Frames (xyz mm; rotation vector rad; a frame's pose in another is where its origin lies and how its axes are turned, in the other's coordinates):
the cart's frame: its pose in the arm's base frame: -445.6 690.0 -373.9 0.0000 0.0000 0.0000
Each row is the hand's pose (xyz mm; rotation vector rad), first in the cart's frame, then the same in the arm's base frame.
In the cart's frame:
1: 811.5 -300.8 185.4 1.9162 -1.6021 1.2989
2: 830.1 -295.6 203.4 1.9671 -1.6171 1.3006
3: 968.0 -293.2 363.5 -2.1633 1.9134 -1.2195
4: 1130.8 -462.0 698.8 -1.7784 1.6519 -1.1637
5: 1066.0 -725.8 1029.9 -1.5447 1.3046 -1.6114
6: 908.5 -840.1 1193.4 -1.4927 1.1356 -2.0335
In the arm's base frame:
1: 365.9 389.2 -188.5 1.9162 -1.6021 1.2989
2: 384.5 394.4 -170.5 1.9671 -1.6171 1.3006
3: 522.4 396.8 -10.4 -2.1633 1.9134 -1.2195
4: 685.2 228.0 324.9 -1.7784 1.6519 -1.1637
5: 620.4 -35.8 656.0 -1.5447 1.3046 -1.6114
6: 462.9 -150.1 819.5 -1.4927 1.1356 -2.0335

